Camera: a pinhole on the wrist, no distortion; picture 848 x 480 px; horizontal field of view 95.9 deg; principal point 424.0 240.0 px. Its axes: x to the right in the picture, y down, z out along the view. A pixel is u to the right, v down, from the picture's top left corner.
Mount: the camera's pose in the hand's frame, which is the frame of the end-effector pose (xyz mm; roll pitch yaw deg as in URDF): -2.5 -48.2 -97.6 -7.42 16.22 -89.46
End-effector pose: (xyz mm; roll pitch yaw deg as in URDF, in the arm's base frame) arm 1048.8 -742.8 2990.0 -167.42 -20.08 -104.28
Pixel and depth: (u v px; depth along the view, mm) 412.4 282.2 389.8
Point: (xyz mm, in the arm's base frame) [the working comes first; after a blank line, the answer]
In the camera's frame: -11.8 43.0 389.8

1199.8 -952.7 2801.6
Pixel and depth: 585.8 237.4 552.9
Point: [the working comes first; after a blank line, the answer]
In the camera's frame: 233.9 -3.8 552.9

1489.9 -1014.7 2767.0
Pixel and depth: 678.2 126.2 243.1
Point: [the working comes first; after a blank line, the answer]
In the camera's frame: 161.6 -72.3 243.1

1334.7 -788.8 2942.4
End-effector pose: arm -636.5 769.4 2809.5 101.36 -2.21 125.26
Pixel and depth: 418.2 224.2 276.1
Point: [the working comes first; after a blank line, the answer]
In the camera's frame: -4.2 -11.4 276.1

-537.9 873.8 2658.9
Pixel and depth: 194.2 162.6 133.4
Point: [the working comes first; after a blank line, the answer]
In the camera's frame: -80.2 -27.0 133.4

-587.1 790.1 2789.1
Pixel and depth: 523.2 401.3 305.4
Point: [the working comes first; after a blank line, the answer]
In the camera's frame: 79.2 128.8 305.4

-645.9 976.9 2586.9
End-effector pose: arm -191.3 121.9 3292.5 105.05 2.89 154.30
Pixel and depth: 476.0 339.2 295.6
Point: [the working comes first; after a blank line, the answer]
In the camera's frame: 40.2 76.7 295.6

-233.9 269.7 3085.5
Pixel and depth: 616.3 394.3 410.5
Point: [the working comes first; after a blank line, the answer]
In the camera's frame: 206.4 165.6 410.5

-318.7 312.3 2886.2
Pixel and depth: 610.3 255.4 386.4
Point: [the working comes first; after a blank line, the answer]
In the camera's frame: 188.2 15.6 386.4

-180.4 251.4 2910.4
